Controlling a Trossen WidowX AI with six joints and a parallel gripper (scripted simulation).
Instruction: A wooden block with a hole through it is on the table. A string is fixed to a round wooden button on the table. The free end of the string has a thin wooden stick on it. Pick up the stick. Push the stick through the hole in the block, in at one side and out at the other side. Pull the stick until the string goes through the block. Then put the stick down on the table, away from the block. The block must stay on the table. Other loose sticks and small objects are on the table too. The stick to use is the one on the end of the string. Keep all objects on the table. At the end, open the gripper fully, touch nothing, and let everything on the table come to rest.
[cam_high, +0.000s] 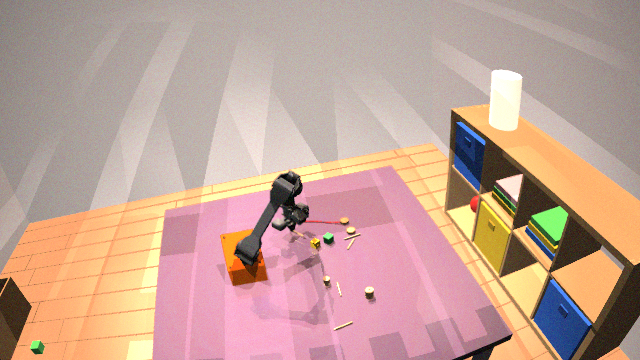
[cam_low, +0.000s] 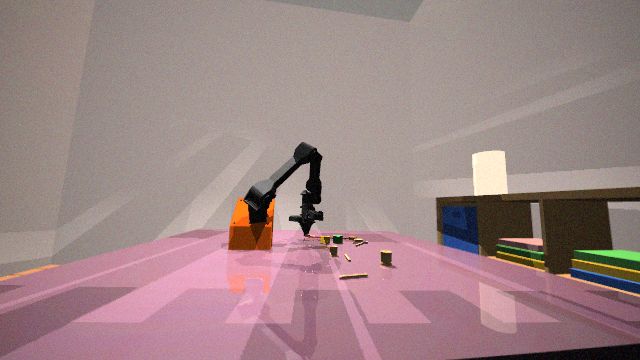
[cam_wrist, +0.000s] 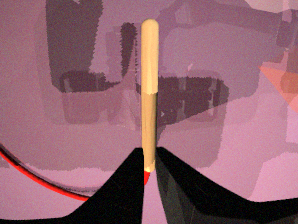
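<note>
Right now my gripper tip is 120 mm to the left of the yellow wooden block and 70 mm short of it. From my gripper tip the other things lie so: green cube: 130 mm ahead, 120 mm to the right; then thin wooden stick: 10 mm to the right, 10 mm ahead; then round wooden button: 240 mm ahead, 20 mm to the right, 10 mm below.
</note>
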